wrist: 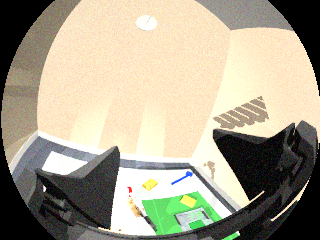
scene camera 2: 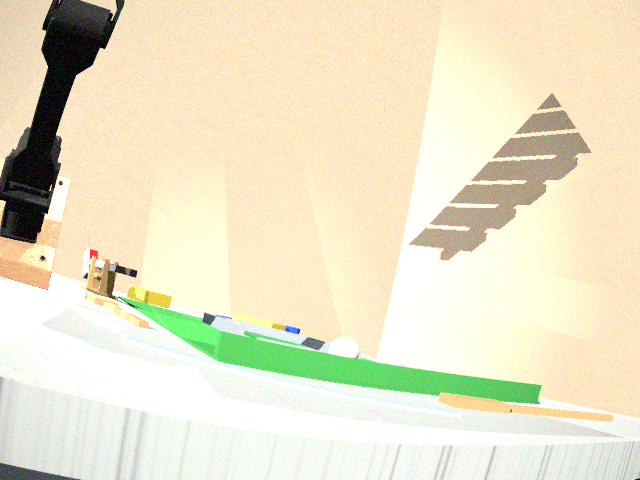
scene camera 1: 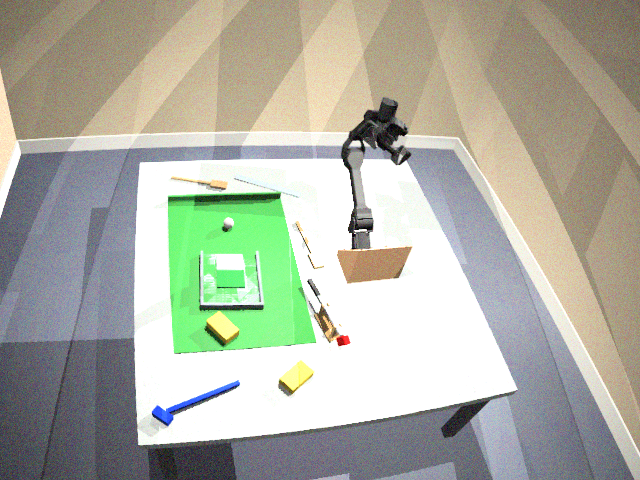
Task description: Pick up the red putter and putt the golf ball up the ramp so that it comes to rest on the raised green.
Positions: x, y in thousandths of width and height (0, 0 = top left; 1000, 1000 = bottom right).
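Note:
Gripper (scene camera 1: 604, 326) open, holding nothing. Blue putter (scene camera 1: 257, 868) in view. Wooden stand (scene camera 2: 149, 576) visible. Gripper (wrist: 520, 598) again.

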